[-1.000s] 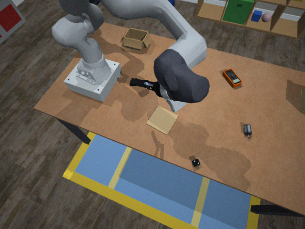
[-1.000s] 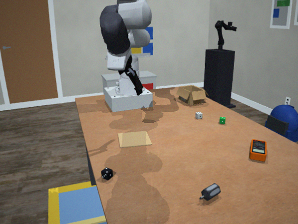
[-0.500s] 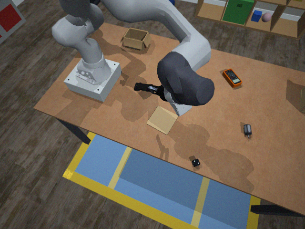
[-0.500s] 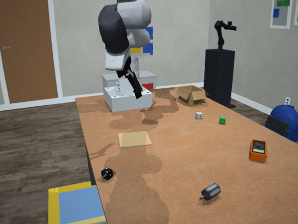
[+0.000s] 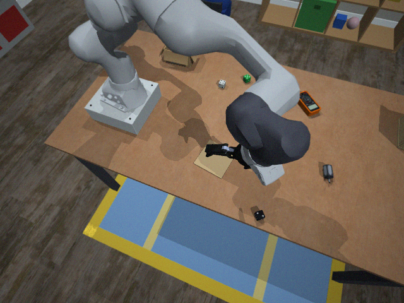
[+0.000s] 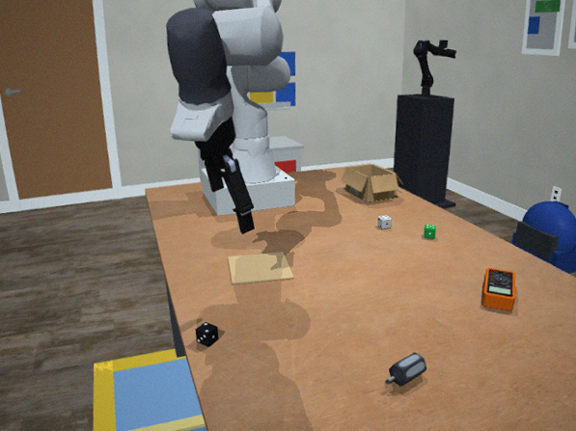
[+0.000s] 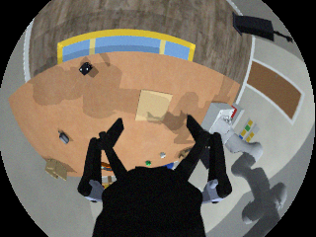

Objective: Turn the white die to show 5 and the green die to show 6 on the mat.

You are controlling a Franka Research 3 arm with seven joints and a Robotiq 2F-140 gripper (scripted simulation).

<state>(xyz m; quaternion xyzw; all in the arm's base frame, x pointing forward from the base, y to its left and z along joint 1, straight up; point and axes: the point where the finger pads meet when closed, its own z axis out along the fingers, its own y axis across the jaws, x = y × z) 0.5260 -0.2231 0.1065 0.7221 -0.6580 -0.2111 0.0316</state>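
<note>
Now: hand 17 cm short of the black die, 11 cm to the left of it and 18 cm above it. From my hand the other things lie so: grey cylinder-like part 41 cm ahead, 15 cm to the left, 17 cm below; then tan mat 7 cm behind, 8 cm to the left, 19 cm below; then white die 16 cm behind, 50 cm to the left, 18 cm below.
</note>
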